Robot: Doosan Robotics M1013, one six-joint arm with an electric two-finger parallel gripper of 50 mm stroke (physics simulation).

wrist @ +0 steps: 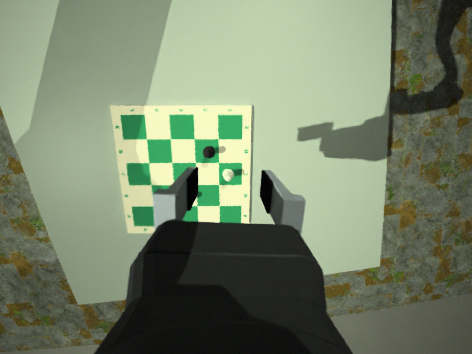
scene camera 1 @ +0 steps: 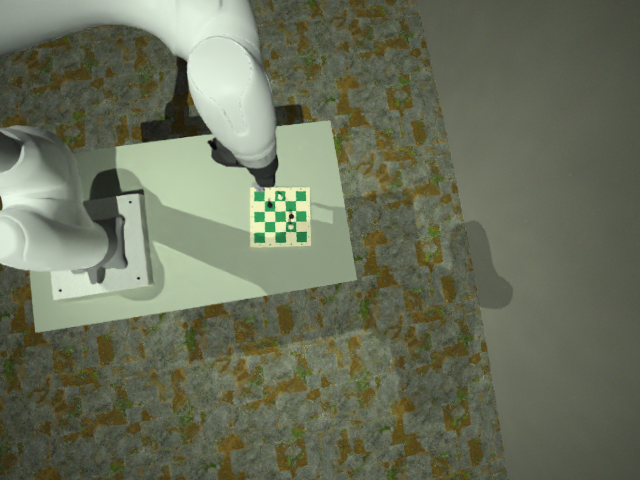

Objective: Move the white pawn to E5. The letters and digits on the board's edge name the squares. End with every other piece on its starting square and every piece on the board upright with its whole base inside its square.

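Seen in the pictures: gripper, between the fingertips: (wrist: 229,181) (scene camera 1: 261,180); arm's base, origin of its link: (scene camera 1: 99,245).
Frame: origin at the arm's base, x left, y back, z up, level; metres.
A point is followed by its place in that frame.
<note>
The white pawn (scene camera 1: 280,195) @(x 0.109, y -0.634, z 0.007 m) (wrist: 228,174) @(x 0.112, y -0.626, z -0.001 m) stands upright on green square C1. A black piece (scene camera 1: 269,204) @(x 0.080, y -0.592, z 0.007 m) (wrist: 208,151) @(x 0.086, y -0.586, z 0.006 m) stands on D2. Another black piece (scene camera 1: 291,215) @(x 0.033, y -0.665, z 0.007 m) stands on B3 and a second white piece (scene camera 1: 291,226) @(x -0.007, y -0.661, z 0.014 m) on B4; in the wrist view the left finger hides most of these two squares. The chessboard (scene camera 1: 252,243) @(x -0.049, y -0.514, z -0.023 m) (wrist: 114,112) @(x -0.056, y -0.516, z -0.023 m) shows its corner square E5 (scene camera 1: 259,237) @(x -0.030, y -0.541, z -0.023 m) (wrist: 133,126) @(x -0.031, y -0.540, z -0.023 m) bare. My gripper (scene camera 1: 260,187) @(x 0.117, y -0.594, z 0.154 m) (wrist: 229,181) @(x 0.117, y -0.594, z 0.154 m) is open and empty, above the board's number-1 edge; in the wrist view the pawn shows between the fingertips, farther down.
The board lies on a pale green table (scene camera 1: 206,279) @(x -0.159, y -0.339, z -0.029 m) (wrist: 320,65) @(x 0.268, y -0.473, z -0.029 m). The robot's white base plate (scene camera 1: 136,242) @(x -0.004, y -0.125, z 0.000 m) stands at the table's left in the scene view. The arm reaches in from the upper left. Arm shadows cross the table, and patterned stone floor (scene camera 1: 289,413) surrounds it.
</note>
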